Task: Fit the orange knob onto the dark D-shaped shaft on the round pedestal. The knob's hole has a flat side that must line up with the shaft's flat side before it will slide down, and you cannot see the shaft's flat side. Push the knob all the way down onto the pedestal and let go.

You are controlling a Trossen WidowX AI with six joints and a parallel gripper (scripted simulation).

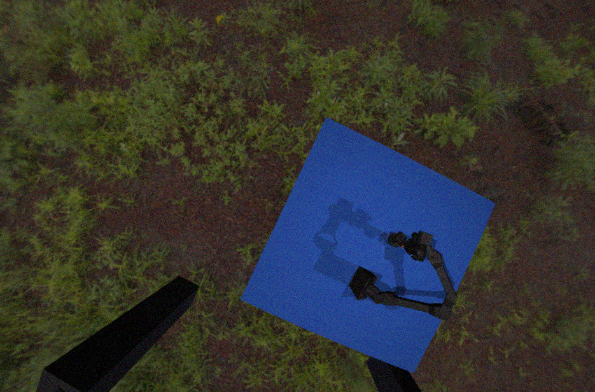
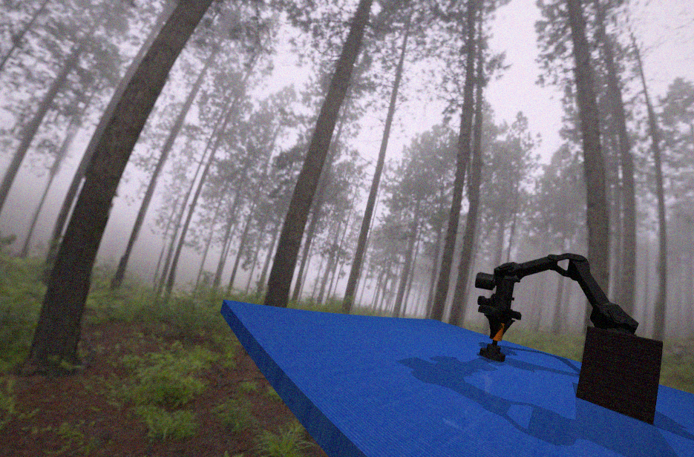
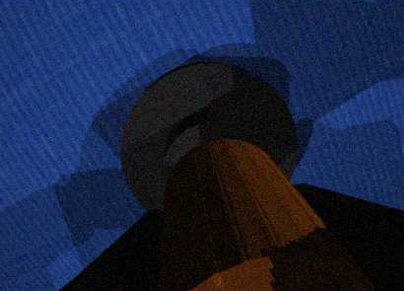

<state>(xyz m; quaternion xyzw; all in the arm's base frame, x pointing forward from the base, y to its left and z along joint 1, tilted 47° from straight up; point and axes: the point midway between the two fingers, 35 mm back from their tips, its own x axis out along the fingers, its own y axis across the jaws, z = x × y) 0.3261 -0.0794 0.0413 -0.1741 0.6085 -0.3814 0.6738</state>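
The orange knob is 20 mm above my gripper tip. From my gripper tip the other things lie so: dark round pedestal 40 mm below.
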